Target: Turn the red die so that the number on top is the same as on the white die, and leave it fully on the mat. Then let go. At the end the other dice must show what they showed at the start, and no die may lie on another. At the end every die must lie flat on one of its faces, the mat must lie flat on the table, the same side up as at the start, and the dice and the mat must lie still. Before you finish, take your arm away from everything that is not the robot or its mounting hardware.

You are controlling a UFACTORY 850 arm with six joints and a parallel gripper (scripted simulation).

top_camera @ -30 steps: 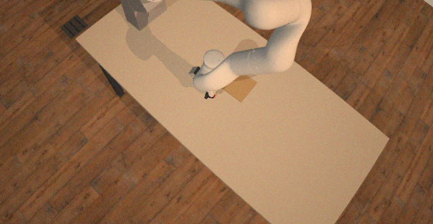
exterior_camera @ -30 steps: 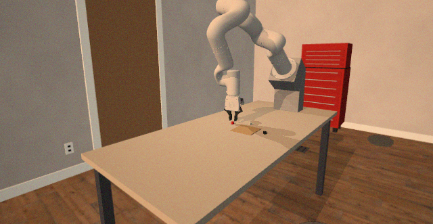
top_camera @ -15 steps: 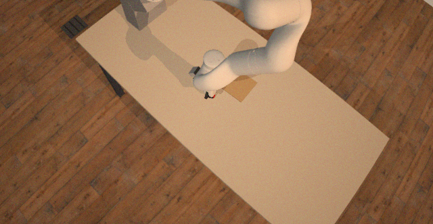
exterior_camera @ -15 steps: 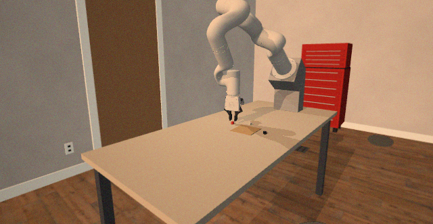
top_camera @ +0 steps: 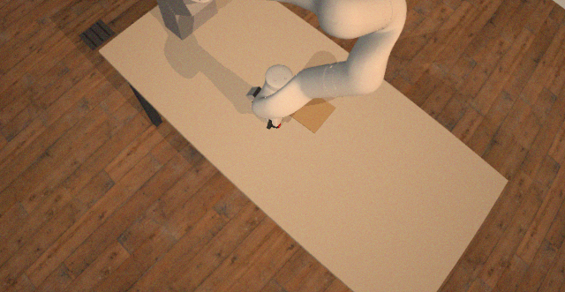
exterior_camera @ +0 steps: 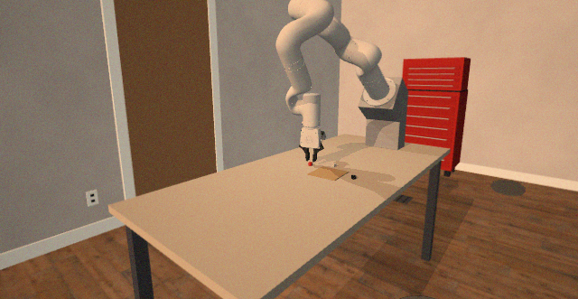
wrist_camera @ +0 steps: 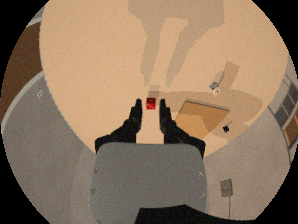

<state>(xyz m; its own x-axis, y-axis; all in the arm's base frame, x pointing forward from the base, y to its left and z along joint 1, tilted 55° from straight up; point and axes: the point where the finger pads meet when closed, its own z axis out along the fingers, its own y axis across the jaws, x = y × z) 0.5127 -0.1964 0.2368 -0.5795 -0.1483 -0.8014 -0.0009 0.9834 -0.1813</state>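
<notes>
My hand is 1 cm short of the red die and 3 cm above it. Round my hand: black die 11 cm ahead, 25 cm to the left, 3 cm below; white die 3 cm behind, 11 cm to the left, 3 cm below; mat 9 cm ahead, 12 cm to the left, 4 cm below.
</notes>
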